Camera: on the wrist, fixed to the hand. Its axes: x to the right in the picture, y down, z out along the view.
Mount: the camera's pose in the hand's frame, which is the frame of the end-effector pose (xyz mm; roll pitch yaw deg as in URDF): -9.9 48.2 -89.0 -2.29 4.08 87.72
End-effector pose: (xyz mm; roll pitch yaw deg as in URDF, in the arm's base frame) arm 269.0 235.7 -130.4 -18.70 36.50 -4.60
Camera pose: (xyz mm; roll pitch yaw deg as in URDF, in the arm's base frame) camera 203.3 258.2 -204.7 36.01 19.55 97.55
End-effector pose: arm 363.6 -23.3 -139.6 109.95 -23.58 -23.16
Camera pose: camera 353.9 54.0 -74.2 -126.62 -63.74 -165.04
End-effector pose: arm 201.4 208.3 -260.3 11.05 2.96 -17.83
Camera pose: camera 207.9 273.8 -337.8 1.13 -6.83 69.52
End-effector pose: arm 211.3 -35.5 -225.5 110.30 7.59 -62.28
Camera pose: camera 270.5 -4.7 -148.8 146.36 -71.05 -121.52
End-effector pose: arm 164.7 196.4 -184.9 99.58 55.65 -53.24
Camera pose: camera 256.0 207.4 -141.6 91.52 -31.90 -59.71
